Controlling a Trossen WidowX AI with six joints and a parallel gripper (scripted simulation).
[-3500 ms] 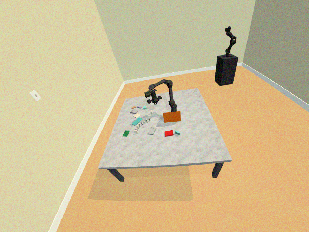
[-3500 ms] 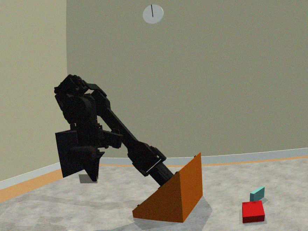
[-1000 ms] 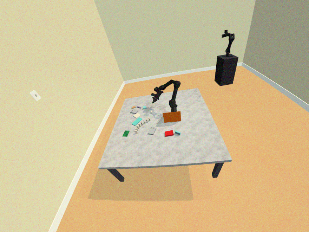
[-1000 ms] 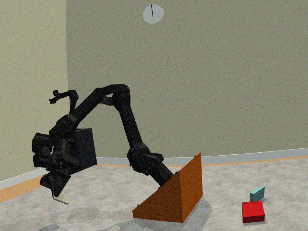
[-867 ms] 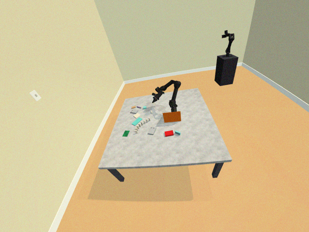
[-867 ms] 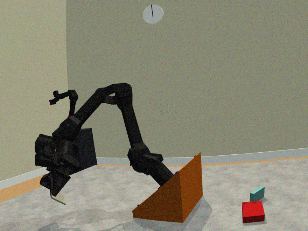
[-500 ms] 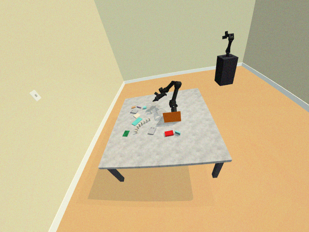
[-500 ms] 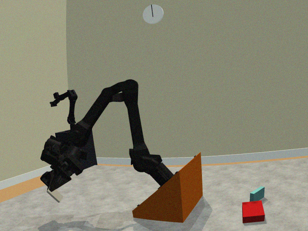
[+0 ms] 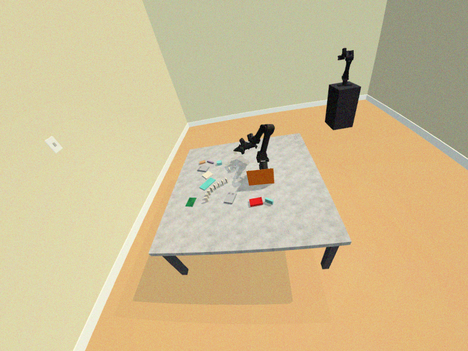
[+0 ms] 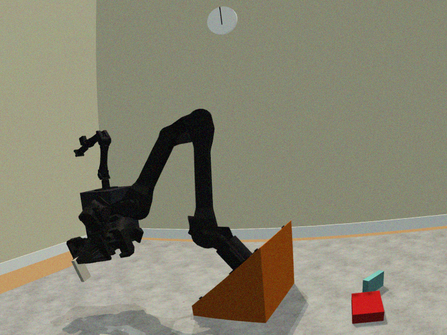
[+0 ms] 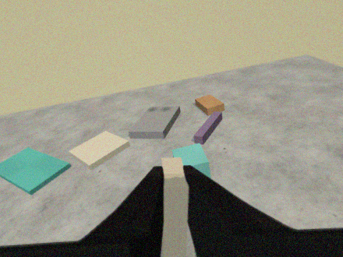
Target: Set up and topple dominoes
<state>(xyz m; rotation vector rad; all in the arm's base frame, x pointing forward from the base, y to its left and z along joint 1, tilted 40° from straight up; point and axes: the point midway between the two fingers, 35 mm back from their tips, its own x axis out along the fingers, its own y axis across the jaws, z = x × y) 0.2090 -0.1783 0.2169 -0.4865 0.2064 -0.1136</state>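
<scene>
Right now my gripper tip is 17 cm short of the teal cube, 2 cm to the left of it and 13 cm above it. Also, from my gripper tip: orange block (36 cm ahead, 10 cm to the right, 14 cm below); purple bar (27 cm ahead, 7 cm to the right, 14 cm below); cream tile (29 cm ahead, 13 cm to the left, 14 cm below).
</scene>
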